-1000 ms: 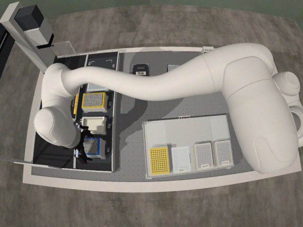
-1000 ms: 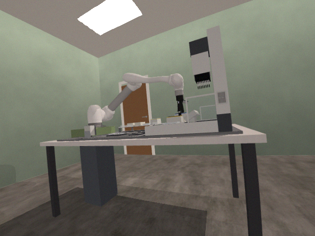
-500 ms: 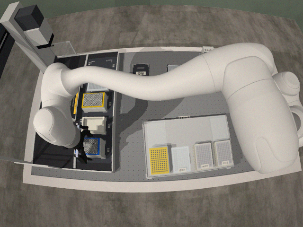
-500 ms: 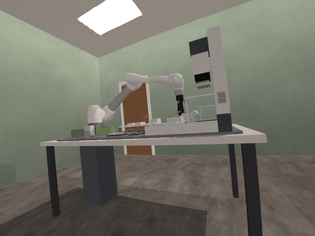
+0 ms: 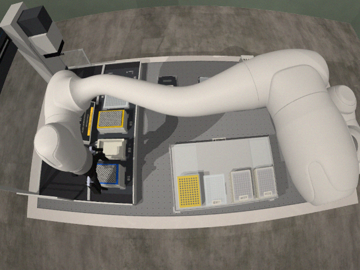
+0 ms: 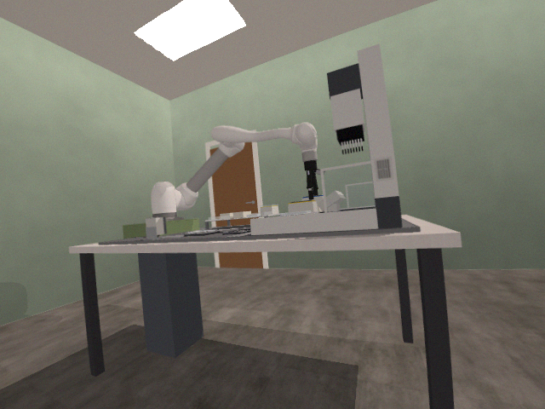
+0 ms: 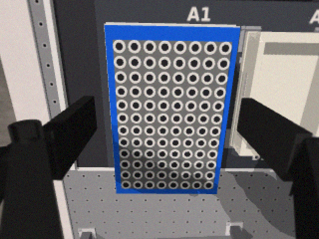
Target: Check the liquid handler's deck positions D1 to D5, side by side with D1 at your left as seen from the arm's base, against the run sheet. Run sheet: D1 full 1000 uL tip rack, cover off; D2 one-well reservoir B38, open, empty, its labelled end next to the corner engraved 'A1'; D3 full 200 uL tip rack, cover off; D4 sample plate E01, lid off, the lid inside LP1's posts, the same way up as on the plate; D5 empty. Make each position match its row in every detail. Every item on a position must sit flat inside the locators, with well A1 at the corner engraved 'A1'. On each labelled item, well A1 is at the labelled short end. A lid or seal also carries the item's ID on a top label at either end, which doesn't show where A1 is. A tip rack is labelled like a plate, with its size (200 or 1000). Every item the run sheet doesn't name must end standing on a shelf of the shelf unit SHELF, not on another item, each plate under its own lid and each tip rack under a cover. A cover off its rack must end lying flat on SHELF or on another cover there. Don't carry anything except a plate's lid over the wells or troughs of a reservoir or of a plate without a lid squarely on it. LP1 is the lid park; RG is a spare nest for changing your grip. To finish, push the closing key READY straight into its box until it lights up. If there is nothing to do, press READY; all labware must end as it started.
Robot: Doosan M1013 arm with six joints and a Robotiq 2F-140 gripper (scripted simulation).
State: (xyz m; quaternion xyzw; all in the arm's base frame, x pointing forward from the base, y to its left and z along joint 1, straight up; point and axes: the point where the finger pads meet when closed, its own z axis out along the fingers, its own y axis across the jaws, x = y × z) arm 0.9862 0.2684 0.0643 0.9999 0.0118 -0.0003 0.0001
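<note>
My gripper is now 1 cm short of the blue-rimmed tip rack, 1 cm to the right of it and 3 cm above it. Round my hand: yellow-rimmed tip rack: 1 cm ahead, 24 cm to the right, 5 cm below; white sample plate: 1 cm ahead, 37 cm to the right, 9 cm below; cream one-well reservoir: 12 cm to the right, 8 cm below.
</note>
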